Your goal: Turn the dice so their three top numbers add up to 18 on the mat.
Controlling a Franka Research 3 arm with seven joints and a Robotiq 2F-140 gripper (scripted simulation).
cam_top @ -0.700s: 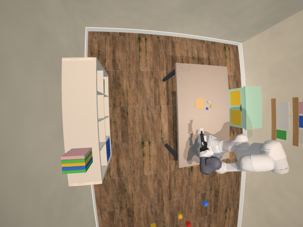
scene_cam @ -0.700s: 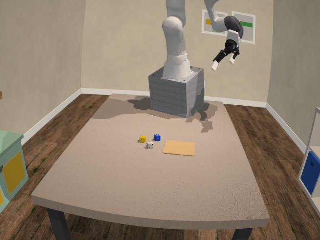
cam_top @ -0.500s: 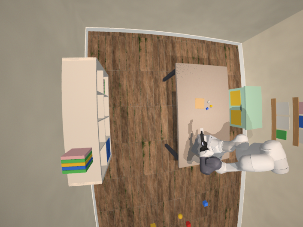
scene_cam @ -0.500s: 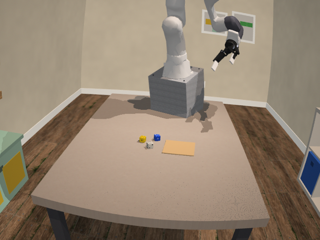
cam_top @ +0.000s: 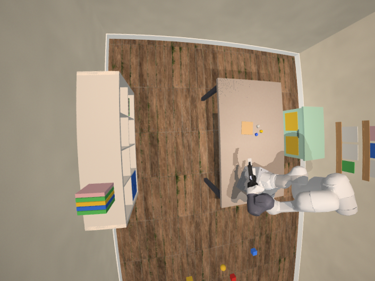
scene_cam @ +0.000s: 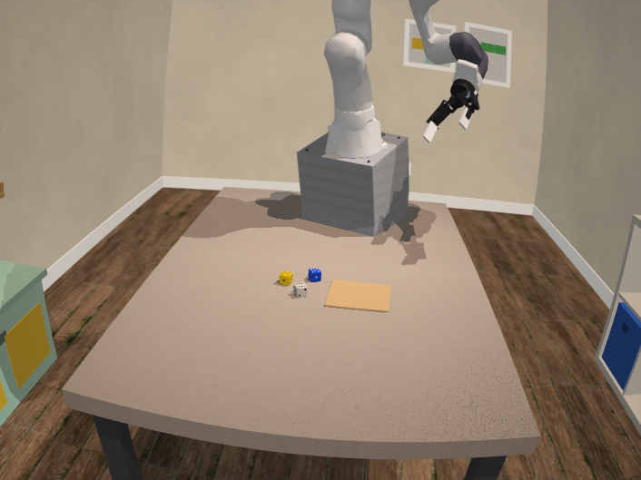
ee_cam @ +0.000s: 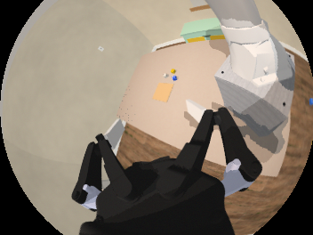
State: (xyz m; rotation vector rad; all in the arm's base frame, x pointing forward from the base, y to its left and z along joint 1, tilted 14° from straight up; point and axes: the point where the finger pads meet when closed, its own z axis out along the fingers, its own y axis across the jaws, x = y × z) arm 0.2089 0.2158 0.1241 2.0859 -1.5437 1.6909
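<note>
Now: the yellow die 420 mm to the right of my hand, 340 mm below it and 190 mm ahead of it. Round my hand: blue die: 350 mm to the right, 340 mm below, 170 mm ahead; white die: 390 mm to the right, 340 mm below, 250 mm ahead; mat: 350 mm below, 260 mm to the right, 260 mm ahead.
</note>
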